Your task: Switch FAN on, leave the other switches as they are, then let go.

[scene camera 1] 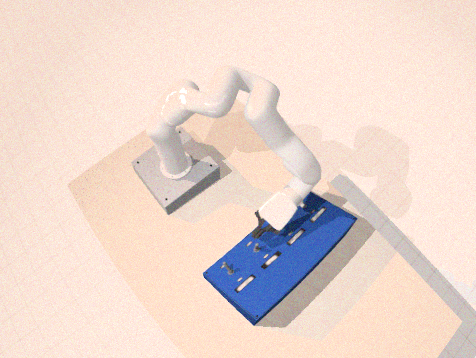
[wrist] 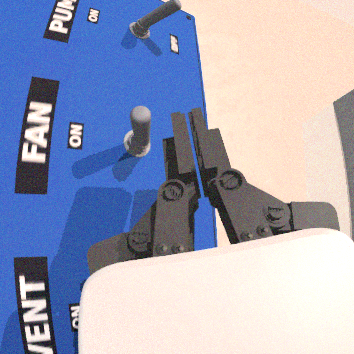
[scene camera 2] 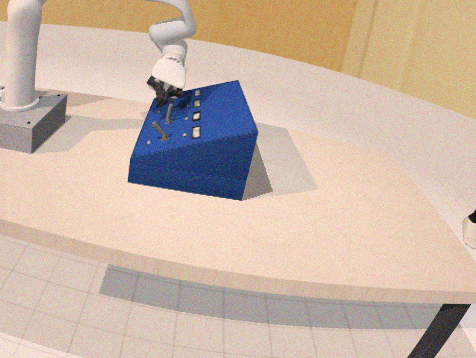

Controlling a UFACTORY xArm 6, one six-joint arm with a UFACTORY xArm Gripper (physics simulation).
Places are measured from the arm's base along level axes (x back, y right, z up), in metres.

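Pixels of known places: gripper, fingertip midpoint: [scene camera 1: 252, 237] [wrist: 188, 127] [scene camera 2: 160, 102]; arm's base, link origin: [scene camera 1: 176, 165] [scene camera 2: 19, 103].
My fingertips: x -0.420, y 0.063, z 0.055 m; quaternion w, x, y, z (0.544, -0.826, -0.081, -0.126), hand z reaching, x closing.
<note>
For each thing: its top centre in the pictures, then the offset to it from my fingertips. "spot": a spot on its surface instead.
- FAN lever, top centre: [wrist: 141, 112] [scene camera 2: 171, 104] [scene camera 1: 257, 244] dy +0.011, dx -0.026, dz +0.003 m
- PUMP lever, top centre: [scene camera 2: 160, 121] [scene camera 1: 227, 265] dy +0.128, dx +0.003, dz -0.007 m
- FAN name plate, surface spot: [wrist: 37, 135] spot: dy +0.016, dx -0.094, dz -0.019 m
- VENT name plate, surface spot: [wrist: 34, 305] spot: dy -0.089, dx -0.108, dz -0.019 m
The FAN lever [scene camera 1: 257, 247] [scene camera 2: 170, 112] [wrist: 140, 126] is a grey toggle on the blue sloped panel [scene camera 1: 295, 270] [scene camera 2: 225, 117] [wrist: 100, 60]. It leans away from the OFF side, towards its ON label [wrist: 75, 135]. The PUMP lever [scene camera 1: 228, 268] [scene camera 2: 160, 130] [wrist: 156, 18] leans the other way, towards its OFF label [wrist: 174, 44]. The FAN name plate [wrist: 37, 135] shows in the wrist view. My gripper [scene camera 1: 256, 234] [scene camera 2: 161, 103] [wrist: 188, 127] is shut and empty, on the OFF side of the FAN lever, with a visible gap between them. The VENT lever is hidden.
The VENT name plate [wrist: 34, 305] is partly cut off in the wrist view. Several pale windows line the panel, one of them [scene camera 1: 245, 283] [scene camera 2: 196, 132] near its end. The arm's grey base block [scene camera 1: 192, 187] [scene camera 2: 47, 122] stands beyond the panel's low edge.
</note>
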